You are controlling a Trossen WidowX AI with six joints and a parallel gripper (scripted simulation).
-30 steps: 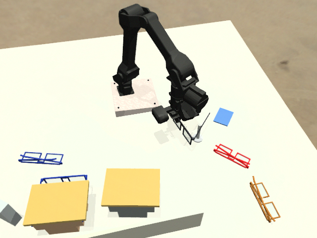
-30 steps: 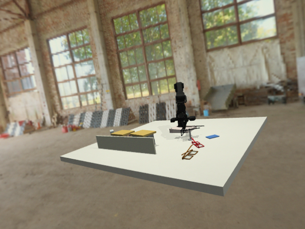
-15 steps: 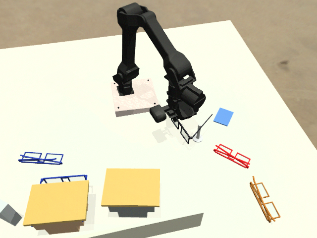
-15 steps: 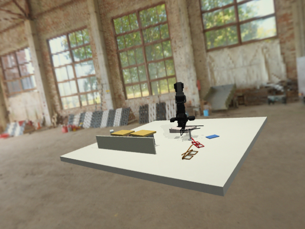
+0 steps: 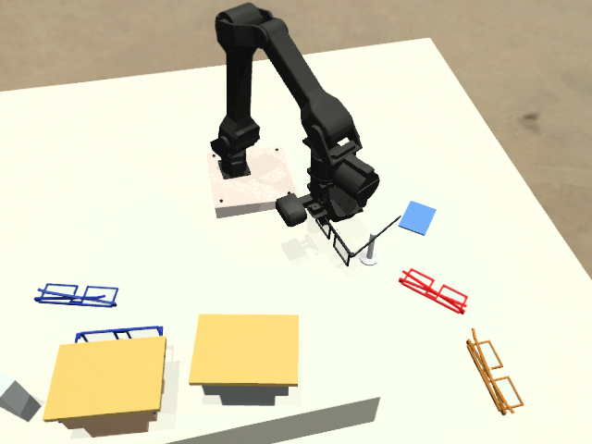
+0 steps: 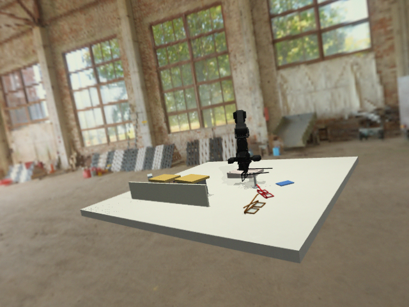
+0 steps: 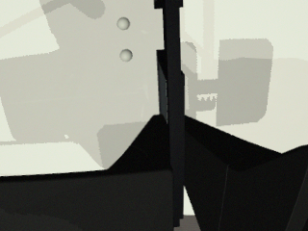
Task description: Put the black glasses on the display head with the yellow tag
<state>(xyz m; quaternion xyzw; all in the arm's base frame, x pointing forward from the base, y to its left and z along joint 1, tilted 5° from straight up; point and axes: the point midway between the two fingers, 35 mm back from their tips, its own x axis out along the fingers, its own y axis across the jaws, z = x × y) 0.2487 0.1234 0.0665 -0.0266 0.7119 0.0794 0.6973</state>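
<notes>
My gripper tip is now 8 cm to the right of the grey post, 7 cm short of it and 4 cm above it. Round my gripper tip: blue square (22 cm to the left, 6 cm below, 1 cm ahead); then wall panel (35 cm to the right, 34 cm ahead, 1 cm below).
</notes>
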